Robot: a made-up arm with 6 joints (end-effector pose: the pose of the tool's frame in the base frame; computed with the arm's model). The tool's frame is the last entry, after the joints.
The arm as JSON. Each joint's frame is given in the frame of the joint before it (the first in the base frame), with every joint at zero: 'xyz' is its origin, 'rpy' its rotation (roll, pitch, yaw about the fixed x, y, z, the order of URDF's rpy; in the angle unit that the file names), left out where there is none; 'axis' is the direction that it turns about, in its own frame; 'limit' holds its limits. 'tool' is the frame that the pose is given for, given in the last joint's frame.
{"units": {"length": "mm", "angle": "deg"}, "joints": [
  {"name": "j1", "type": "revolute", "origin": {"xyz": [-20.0, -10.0, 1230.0]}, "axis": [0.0, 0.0, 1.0], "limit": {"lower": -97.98, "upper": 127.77}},
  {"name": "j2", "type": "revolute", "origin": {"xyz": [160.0, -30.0, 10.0]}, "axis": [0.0, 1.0, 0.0], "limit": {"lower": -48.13, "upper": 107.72}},
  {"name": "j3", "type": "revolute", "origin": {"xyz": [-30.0, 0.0, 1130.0]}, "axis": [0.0, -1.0, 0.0], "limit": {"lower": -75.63, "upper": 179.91}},
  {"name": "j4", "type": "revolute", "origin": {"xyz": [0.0, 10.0, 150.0]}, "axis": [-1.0, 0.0, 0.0], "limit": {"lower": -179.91, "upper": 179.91}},
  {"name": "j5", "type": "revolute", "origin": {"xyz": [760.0, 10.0, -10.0]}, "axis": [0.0, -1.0, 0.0], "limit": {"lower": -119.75, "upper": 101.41}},
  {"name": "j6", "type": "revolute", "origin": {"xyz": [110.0, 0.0, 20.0]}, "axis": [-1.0, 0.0, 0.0], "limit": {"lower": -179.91, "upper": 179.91}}
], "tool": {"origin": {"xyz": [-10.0, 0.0, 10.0], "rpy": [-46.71, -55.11, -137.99]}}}
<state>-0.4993 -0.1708 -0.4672 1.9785 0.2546 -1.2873</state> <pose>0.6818 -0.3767 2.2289 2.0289 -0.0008 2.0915</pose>
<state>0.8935 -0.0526 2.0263 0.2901 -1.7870 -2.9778</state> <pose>-0.1933 -0.2948 3.0001 -0.3157 1.7586 0.8531</pose>
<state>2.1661 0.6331 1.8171 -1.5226 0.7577 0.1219</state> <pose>-0.4745 0.8390 2.9831 -0.5978 1.1125 0.5601</pose>
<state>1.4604 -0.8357 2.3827 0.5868 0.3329 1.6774</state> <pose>-0.2076 -1.5295 1.7383 -0.3077 -1.9691 1.4012</pose>
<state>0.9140 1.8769 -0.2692 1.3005 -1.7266 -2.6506</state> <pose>0.6483 0.6519 0.2314 1.1021 0.1691 1.7233</pose>
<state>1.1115 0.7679 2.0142 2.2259 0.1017 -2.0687</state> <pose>0.4596 0.9403 2.9314 0.0292 0.0461 -1.7443</pose>
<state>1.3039 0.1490 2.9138 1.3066 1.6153 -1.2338</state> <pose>-0.2013 -0.4232 2.4708 2.5025 -0.7180 -1.2320</pose>
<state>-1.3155 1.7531 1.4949 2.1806 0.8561 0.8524</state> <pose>0.5415 -2.0110 0.9442 1.4351 2.0553 0.6097</pose>
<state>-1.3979 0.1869 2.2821 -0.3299 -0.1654 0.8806</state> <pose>-0.0619 0.2121 3.0251 -0.6329 0.6407 1.5128</pose>
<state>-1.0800 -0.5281 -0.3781 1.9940 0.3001 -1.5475</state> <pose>0.1749 -0.3420 2.4604 1.2834 -0.4877 2.0315</pose>
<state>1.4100 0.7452 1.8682 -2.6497 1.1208 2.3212</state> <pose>0.2425 1.1353 2.8402 -1.3550 0.3626 -1.2228</pose>
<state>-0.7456 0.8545 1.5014 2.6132 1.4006 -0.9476</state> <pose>1.1364 -1.0435 2.5124 1.8497 1.5308 1.4525</pose>
